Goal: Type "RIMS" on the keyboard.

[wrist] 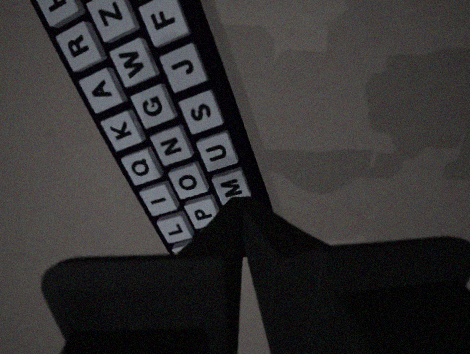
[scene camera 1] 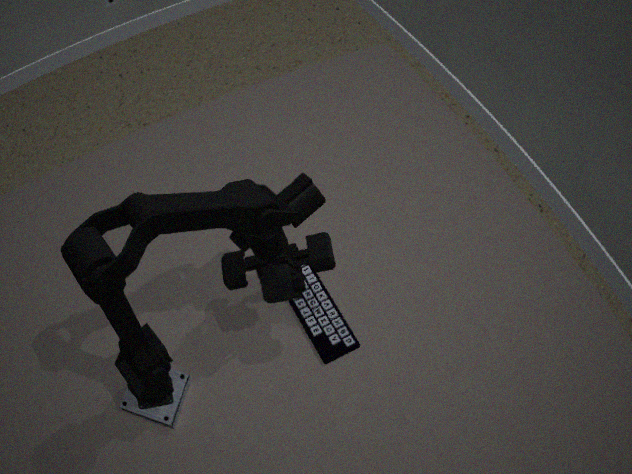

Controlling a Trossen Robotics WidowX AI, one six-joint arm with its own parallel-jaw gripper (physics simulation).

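Pixels of known places: gripper, fingertip midpoint: (wrist: 240, 206); arm's base, origin of the base link: (scene camera 1: 153, 390).
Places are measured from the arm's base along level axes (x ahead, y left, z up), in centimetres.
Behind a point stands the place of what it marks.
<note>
The black keyboard (scene camera 1: 336, 352) {z -1.6, x 32.8, y -0.7 cm} (wrist: 255, 182) {z -1.6, x 27.3, y 14.1 cm} with white letter keys lies on the table, partly under the arm. In the wrist view, the R key (wrist: 78, 46) {z -1.1, x 34.2, y 6.5 cm} is at the upper left, the S key (wrist: 201, 111) {z -1.1, x 29.3, y 10.1 cm} is in the right-hand row, the I key (wrist: 159, 201) {z -1.1, x 32.5, y 14.4 cm} is in the left-hand row, and the M key (wrist: 231, 185) {z -1.1, x 28.5, y 13.9 cm} is just above the fingertips. My gripper (wrist: 240, 206) {z 0.4, x 28.1, y 14.2 cm} is shut and empty, its tips overlapping the M key's lower edge. Whether they touch it cannot be told. The fingertips are hidden in the scene view.
The dark arm arches from its metal base plate (scene camera 1: 179, 395) {z -0.1, x 4.5, y -2.0 cm} at the lower left to the keyboard. The arm's shadows fall on the table (scene camera 1: 433, 229) {z -2.7, x 58.9, y 18.6 cm} between the base and the keyboard. Speckled tan ground (scene camera 1: 168, 66) lies beyond the table surface at the upper left.
</note>
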